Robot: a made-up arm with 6 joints. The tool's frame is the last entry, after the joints. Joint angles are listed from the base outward.
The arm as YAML. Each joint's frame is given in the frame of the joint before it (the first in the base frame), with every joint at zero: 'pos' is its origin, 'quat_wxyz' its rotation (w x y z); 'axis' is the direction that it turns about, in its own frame. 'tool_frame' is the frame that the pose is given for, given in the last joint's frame.
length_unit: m
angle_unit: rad
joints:
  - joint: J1
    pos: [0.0, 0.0, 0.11]
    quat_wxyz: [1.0, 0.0, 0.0, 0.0]
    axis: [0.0, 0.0, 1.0]
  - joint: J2
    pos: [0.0, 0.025, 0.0]
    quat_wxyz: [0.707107, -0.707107, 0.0, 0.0]
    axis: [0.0, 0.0, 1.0]
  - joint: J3
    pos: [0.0, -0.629, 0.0]
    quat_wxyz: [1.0, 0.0, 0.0, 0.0]
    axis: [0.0, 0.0, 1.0]
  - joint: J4
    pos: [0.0, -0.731, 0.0]
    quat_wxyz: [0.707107, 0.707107, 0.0, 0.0]
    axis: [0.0, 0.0, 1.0]
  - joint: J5
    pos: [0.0, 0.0, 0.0]
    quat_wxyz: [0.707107, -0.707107, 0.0, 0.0]
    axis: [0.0, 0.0, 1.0]
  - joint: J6
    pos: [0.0, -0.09, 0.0]
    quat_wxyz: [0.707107, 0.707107, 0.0, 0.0]
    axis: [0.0, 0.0, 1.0]
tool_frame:
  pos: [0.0, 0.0, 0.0]
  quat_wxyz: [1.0, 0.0, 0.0, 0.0]
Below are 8 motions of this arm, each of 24 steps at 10 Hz.
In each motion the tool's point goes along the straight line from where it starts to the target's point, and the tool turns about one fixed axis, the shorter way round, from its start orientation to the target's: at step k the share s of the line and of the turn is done. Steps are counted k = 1, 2, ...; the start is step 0. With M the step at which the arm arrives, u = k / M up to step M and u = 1 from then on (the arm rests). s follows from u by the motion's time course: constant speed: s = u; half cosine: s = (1 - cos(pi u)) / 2; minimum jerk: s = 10 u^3 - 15 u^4 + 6 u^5.
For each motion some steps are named. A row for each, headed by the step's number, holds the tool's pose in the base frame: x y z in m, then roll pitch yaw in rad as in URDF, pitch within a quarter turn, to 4 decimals.
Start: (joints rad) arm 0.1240 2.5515 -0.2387 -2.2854 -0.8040 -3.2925
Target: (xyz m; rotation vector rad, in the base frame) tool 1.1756 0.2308 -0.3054 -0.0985 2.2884 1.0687
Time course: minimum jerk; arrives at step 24
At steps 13, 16, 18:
13: 1.0550 0.2117 -0.5903 2.3406 0.3063 2.9107
16: 1.1157 0.2213 -0.4470 2.2728 0.4459 2.9229
18: 1.1460 0.2261 -0.3752 2.2377 0.5160 2.9252

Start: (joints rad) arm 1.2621 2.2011 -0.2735 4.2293 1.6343 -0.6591
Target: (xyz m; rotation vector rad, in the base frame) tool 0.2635 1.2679 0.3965 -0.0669 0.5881 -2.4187
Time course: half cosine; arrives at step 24
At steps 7, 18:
7: 0.3872 1.1561 -0.3045 -0.6946 -0.6807 -2.4664
18: 0.2860 1.2475 0.2689 -0.4866 -0.0450 -2.5039

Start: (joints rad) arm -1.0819 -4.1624 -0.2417 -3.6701 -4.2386 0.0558
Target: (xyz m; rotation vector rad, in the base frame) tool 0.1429 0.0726 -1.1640 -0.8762 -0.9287 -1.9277
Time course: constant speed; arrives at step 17
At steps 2, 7, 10, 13, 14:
2: 0.5711 -0.9105 -0.4565 0.5931 -0.0265 2.5031
7: 0.4284 -0.5828 -0.6924 0.7279 -0.3341 2.8785
10: 0.3427 -0.3862 -0.8339 0.7516 -0.5347 3.1071
13: 0.2571 -0.1896 -0.9753 0.7175 -0.7345 -2.9173
14: 0.2285 -0.1240 -1.0225 0.6884 -0.7986 -2.8179

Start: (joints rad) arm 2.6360 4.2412 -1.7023 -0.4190 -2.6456 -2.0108
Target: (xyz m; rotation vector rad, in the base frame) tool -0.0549 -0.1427 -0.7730 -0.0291 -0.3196 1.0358
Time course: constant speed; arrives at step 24
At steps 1, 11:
1: 0.1111 -0.1152 -0.6938 0.1450 -0.1861 0.9734
11: 0.0389 -0.1271 -0.7282 0.0049 -0.2173 1.0113

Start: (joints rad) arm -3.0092 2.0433 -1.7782 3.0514 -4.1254 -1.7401
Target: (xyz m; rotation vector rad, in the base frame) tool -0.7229 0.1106 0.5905 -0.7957 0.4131 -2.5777
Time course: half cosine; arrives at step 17
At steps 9, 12, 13, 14, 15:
9: -0.6928 0.0062 0.5497 -1.1893 -0.5237 -1.9947
12: -0.7097 0.0649 0.5726 -0.7716 -0.5495 -2.3364
13: -0.7142 0.0806 0.5788 -0.6607 -0.5355 -2.4270
14: -0.7179 0.0934 0.5838 -0.5724 -0.5179 -2.4985
15: -0.7207 0.1028 0.5875 -0.5088 -0.5015 -2.5497

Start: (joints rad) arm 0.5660 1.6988 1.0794 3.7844 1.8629 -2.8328
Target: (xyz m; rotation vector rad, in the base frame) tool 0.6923 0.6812 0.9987 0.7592 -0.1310 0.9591
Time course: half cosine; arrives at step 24
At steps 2, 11, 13, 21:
2: 0.8049 0.4844 -0.5775 0.6942 0.7685 0.6817
11: 0.7570 0.5680 0.0923 0.6885 0.2559 0.7548
13: 0.7421 0.5942 0.3016 0.6793 0.0960 0.7764
21: 0.6967 0.6736 0.9377 0.6268 -0.3881 0.8562

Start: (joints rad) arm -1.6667 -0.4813 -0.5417 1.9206 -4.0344 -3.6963
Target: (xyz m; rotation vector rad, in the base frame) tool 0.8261 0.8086 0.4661 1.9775 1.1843 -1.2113
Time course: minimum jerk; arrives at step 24
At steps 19, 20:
19: 0.7841 0.8124 0.5004 3.0504 1.0429 1.0397
20: 0.8030 0.8107 0.4850 3.0939 1.0673 1.0582

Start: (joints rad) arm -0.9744 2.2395 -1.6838 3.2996 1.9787 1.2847
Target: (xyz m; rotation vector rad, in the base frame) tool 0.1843 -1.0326 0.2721 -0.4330 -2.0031 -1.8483
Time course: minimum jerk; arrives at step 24
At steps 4, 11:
4: 0.4446 -0.6614 0.3509 1.4172 0.3343 -2.4753
11: 0.3402 -0.8102 0.3193 1.4423 -0.0122 -2.7038

